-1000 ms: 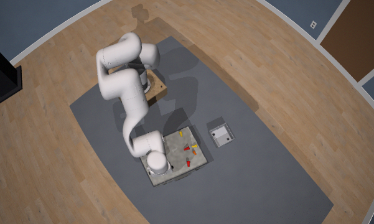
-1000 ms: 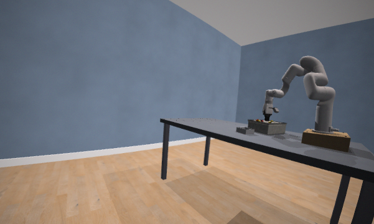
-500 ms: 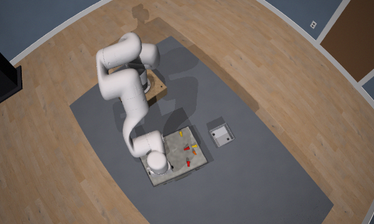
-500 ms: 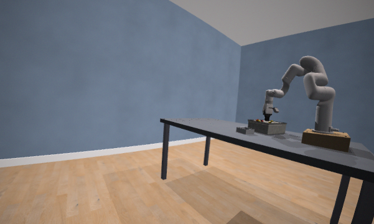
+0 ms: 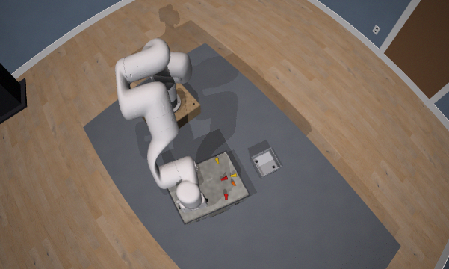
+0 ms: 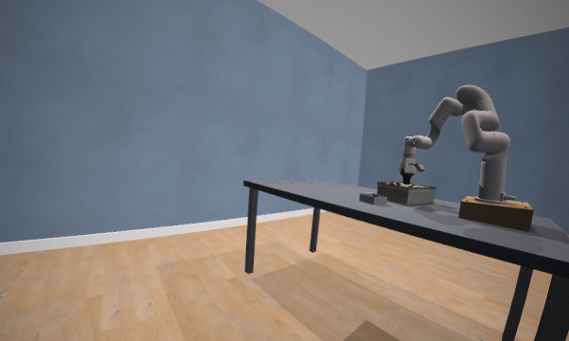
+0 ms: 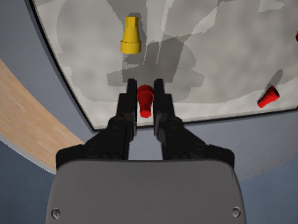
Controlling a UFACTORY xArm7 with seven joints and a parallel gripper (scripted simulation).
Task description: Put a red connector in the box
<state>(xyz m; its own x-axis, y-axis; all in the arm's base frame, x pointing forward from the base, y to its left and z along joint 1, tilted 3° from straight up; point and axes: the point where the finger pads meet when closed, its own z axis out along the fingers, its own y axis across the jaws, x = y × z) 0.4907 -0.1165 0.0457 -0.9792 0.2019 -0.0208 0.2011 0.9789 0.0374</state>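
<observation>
Now: hand 1 cm past the orange connector, 19 cm to the right of it and 2 cm above it. Round my hand: tool case: 5 cm behind, 8 cm to the left, 5 cm below.
</observation>
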